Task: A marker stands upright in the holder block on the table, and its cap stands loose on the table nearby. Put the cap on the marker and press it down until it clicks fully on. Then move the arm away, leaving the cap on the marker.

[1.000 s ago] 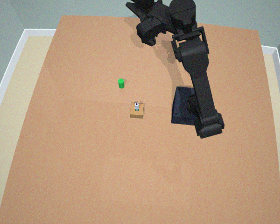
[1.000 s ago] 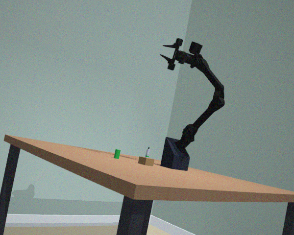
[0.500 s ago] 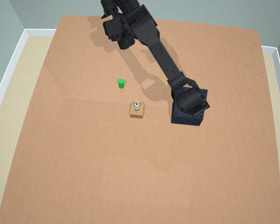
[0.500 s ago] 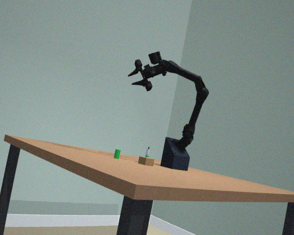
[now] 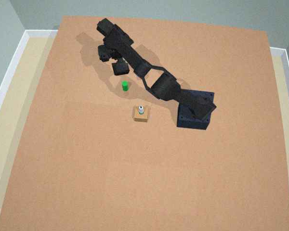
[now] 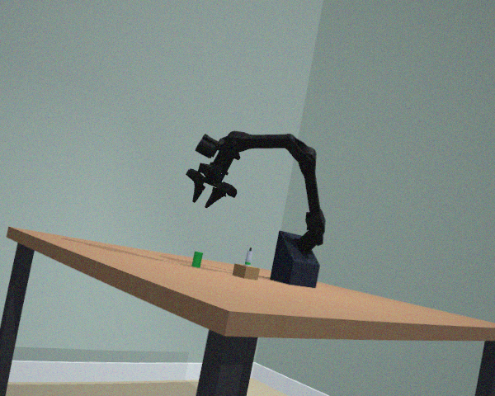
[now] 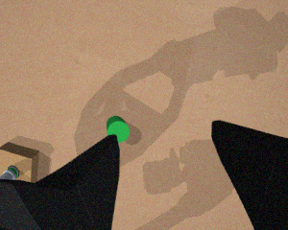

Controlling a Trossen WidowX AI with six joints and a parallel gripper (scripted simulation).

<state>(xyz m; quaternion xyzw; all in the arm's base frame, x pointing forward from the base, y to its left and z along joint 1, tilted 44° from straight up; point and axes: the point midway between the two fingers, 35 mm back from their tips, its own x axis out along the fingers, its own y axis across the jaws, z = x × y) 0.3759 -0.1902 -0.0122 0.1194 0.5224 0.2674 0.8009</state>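
The green cap lies 180 mm below my gripper tip, 30 mm behind it and 10 mm to the left of it. From my gripper tip the other things lie so: holder block: 190 mm below, 150 mm to the left, 120 mm behind.
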